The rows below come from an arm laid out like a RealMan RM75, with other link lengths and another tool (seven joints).
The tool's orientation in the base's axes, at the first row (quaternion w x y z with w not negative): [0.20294 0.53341 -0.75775 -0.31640]
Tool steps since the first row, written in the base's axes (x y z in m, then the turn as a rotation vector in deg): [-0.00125 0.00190 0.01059 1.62 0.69 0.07]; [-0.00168 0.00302 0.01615 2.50 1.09 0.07]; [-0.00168 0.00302 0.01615 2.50 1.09 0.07]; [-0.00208 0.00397 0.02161 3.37 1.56 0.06]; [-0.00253 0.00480 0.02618 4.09 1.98 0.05]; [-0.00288 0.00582 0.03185 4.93 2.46 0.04]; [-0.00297 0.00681 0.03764 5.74 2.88 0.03]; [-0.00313 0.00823 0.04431 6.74 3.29 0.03]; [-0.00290 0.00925 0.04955 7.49 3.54 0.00]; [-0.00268 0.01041 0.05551 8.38 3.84 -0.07]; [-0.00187 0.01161 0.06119 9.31 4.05 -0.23]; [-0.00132 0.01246 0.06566 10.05 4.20 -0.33]
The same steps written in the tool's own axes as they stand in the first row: [-0.00166 0.00866 -0.00629 -1.21 -0.89 -0.91]; [-0.00273 0.01308 -0.00971 -1.89 -1.40 -1.38]; [-0.00273 0.01308 -0.00971 -1.89 -1.40 -1.38]; [-0.00364 0.01737 -0.01312 -2.64 -1.89 -1.81]; [-0.00440 0.02105 -0.01589 -3.28 -2.29 -2.15]; [-0.00540 0.02547 -0.01946 -4.02 -2.76 -2.56]; [-0.00647 0.02979 -0.02330 -4.70 -3.22 -2.97]; [-0.00795 0.03487 -0.02760 -5.43 -3.80 -3.50]; [-0.00914 0.03859 -0.03124 -5.93 -4.28 -3.90]; [-0.01048 0.04286 -0.03536 -6.52 -4.86 -4.35]; [-0.01206 0.04654 -0.03964 -7.03 -5.56 -4.78]; [-0.01318 0.04947 -0.04298 -7.43 -6.09 -5.14]
